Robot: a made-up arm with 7 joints.
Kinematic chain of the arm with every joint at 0, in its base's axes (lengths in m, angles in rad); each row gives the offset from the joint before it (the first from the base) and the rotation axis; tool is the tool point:
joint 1: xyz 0 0 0.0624 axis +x
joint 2: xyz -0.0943 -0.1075 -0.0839 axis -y
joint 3: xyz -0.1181 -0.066 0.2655 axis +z
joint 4: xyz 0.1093 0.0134 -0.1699 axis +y
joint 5: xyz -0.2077 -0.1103 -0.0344 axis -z
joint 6: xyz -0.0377 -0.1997 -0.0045 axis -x
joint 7: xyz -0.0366 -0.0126 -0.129 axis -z
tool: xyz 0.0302 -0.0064 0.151
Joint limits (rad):
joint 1: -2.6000..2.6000
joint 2: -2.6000..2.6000
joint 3: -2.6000..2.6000
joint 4: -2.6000..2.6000
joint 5: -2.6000..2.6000
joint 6: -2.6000..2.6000
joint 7: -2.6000..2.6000
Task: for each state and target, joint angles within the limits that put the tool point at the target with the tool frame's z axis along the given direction. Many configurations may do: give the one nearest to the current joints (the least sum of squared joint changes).
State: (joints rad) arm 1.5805 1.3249 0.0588 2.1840 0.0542 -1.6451 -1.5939
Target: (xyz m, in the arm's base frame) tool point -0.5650 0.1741 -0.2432 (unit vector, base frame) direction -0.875 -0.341 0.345
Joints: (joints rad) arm 1.1429 2.1911 0.7524 1.6833 0.8420 -0.7911 -1.6547
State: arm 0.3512 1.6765 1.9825 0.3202 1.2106 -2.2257 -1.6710
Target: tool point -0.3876 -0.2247 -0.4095 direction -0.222 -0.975 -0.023
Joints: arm 0.3040 2.3738 1.7705 0.9050 1.3100 -2.4999 -1.8116
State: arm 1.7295 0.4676 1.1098 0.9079 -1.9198 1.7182 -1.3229
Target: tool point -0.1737 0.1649 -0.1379 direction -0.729 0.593 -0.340
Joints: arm 1.9579 1.0450 0.3665 0.9759 -1.8515 2.0823 -1.1643
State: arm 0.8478 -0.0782 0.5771 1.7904 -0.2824 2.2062 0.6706
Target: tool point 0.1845 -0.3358 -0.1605 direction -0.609 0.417 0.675
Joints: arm 1.2758 -0.2560 0.3549 1.9793 0.4303 1.6499 0.6174
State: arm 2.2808 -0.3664 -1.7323 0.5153 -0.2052 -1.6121 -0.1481
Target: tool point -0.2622 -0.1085 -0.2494 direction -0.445 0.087 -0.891
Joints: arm 2.2047 -0.9179 -1.6860 0.5384 -0.9504 -1.1976 -0.1475
